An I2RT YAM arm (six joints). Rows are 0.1 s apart.
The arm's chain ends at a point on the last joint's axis. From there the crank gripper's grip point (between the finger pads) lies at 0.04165 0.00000 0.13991 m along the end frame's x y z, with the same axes.
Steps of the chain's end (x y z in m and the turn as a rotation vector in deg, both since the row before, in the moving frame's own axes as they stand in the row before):
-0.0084, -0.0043, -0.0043, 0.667, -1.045, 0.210
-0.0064, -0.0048, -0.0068, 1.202, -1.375, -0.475
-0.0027, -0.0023, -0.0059, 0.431, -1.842, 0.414
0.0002, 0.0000, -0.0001, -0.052, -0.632, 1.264
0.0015, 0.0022, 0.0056, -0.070, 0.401, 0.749
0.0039, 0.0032, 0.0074, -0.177, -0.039, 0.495
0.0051, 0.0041, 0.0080, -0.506, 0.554, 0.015
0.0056, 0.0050, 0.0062, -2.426, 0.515, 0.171
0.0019, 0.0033, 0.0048, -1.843, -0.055, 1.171
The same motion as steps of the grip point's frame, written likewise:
-0.0110, -0.0058, -0.0036, 0.667, -1.045, 0.210
-0.0098, -0.0081, -0.0059, 1.202, -1.375, -0.475
-0.0072, -0.0031, -0.0046, 0.431, -1.842, 0.414
-0.0014, 0.0010, 0.0004, -0.052, -0.632, 1.264
0.0025, 0.0029, 0.0053, -0.070, 0.401, 0.749
0.0038, 0.0040, 0.0074, -0.177, -0.039, 0.495
0.0065, 0.0053, 0.0076, -0.506, 0.554, 0.015
0.0068, 0.0110, 0.0057, -2.426, 0.515, 0.171
0.0017, 0.0086, 0.0048, -1.843, -0.055, 1.171

